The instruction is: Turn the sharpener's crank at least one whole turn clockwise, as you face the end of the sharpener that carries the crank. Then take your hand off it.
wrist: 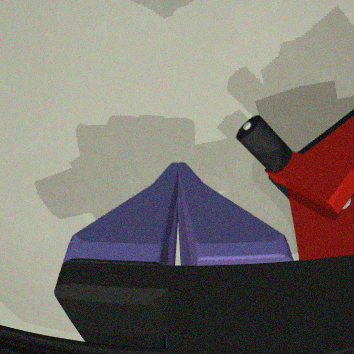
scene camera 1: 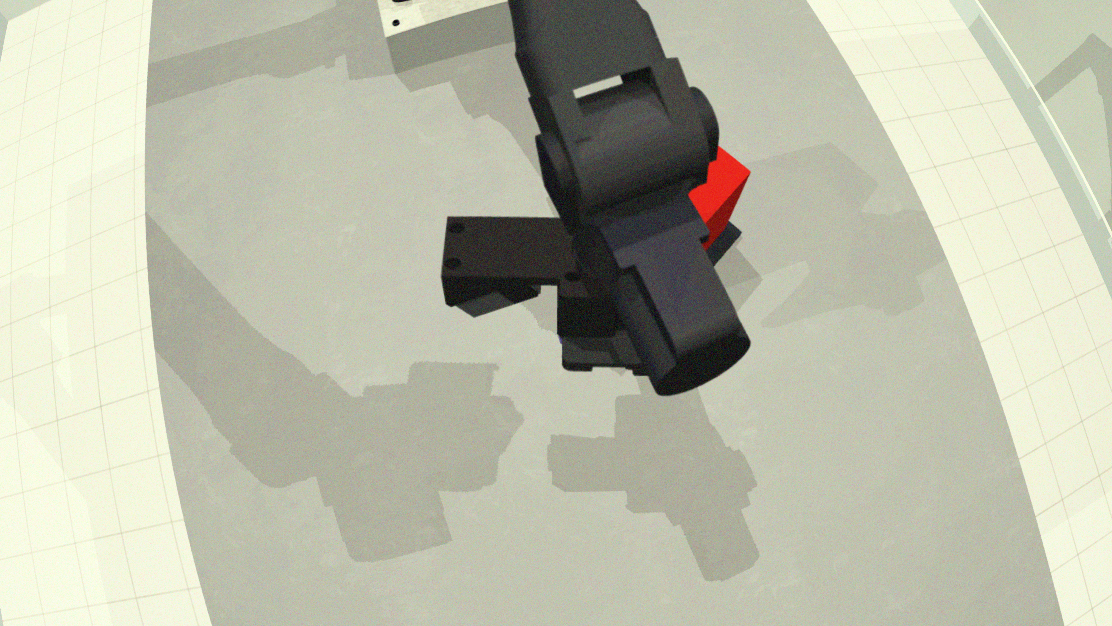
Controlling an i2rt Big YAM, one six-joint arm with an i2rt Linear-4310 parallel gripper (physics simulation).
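Places are measured from the arm's base along level axes (x right, y ahead, z up), in millimetres.
Pixels of known places: gripper, between the fingertips: (wrist: 177,174) (scene camera 1: 600,357).
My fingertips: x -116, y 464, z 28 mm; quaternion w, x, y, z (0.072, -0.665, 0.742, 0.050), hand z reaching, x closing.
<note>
For each thing: its middle in the pictures, then the offset to it from my fingertips. "pt": a spot on its surface instead. Level surfaces: height alone.
- red sharpener, a spot on its surface: (wrist: 317,235) pt dx -50, dy -75, dz -13 mm
- black cylindrical handle, a spot on its surface: (wrist: 265,144) pt dx -18, dy -44, dz -61 mm
- grey surface, height of its surface: dz -107 mm
The red sharpener (scene camera 1: 724,190) (wrist: 317,235) shows partly behind the arm in the scene view and at the right edge of the wrist view. Its dark base (scene camera 1: 729,242) shows beside it. In the wrist view the red crank arm (wrist: 310,191) ends in a black cylindrical handle (wrist: 265,144) that points to the upper left. The crank is hidden by the arm in the scene view. My gripper (wrist: 177,174) is shut and empty, its purple fingertips together. In the wrist view they are left of and below the handle, with a gap between. In the scene view the fingertips are hidden under the wrist.
A pale block (scene camera 1: 443,15) with small dark holes stands at the top left of centre in the scene view, beside the arm. Pale tiled strips (scene camera 1: 73,233) (scene camera 1: 894,101) border the grey surface (scene camera 1: 855,466) on both sides. Arm shadows fall across the surface.
</note>
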